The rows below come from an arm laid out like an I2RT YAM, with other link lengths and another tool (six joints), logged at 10 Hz.
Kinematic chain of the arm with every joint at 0, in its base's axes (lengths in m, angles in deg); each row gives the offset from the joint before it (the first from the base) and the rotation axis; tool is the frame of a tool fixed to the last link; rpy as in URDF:
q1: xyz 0 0 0.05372 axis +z
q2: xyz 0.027 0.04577 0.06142 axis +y
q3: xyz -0.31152 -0.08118 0 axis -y
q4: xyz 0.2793 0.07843 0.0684 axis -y
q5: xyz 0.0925 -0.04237 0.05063 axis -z
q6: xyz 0.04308 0 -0.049 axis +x
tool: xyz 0.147 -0.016 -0.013 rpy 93.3 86.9 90
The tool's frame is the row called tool.
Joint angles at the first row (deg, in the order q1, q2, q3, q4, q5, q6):
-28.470, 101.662, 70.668, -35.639, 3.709, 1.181
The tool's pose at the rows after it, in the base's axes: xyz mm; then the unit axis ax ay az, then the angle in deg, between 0 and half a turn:
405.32 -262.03 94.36 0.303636 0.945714 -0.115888 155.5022
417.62 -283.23 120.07 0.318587 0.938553 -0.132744 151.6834
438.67 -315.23 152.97 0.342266 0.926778 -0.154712 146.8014
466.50 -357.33 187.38 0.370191 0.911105 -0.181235 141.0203
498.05 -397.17 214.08 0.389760 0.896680 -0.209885 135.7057
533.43 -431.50 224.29 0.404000 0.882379 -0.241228 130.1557
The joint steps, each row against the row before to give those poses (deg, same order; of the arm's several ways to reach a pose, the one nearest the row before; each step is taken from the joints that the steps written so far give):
-0.924, -0.805, 2.057, 0.872, 0.620, 0.078
-1.125, -0.015, 3.245, 0.990, 0.794, 0.246
-1.427, 1.873, 6.020, 1.314, 1.116, 0.798
-1.673, 4.010, 8.033, 2.487, 1.260, 0.893
-0.958, 5.512, 8.571, 3.061, 1.596, 0.378
-0.139, 6.147, 6.080, 6.488, 2.036, 0.120

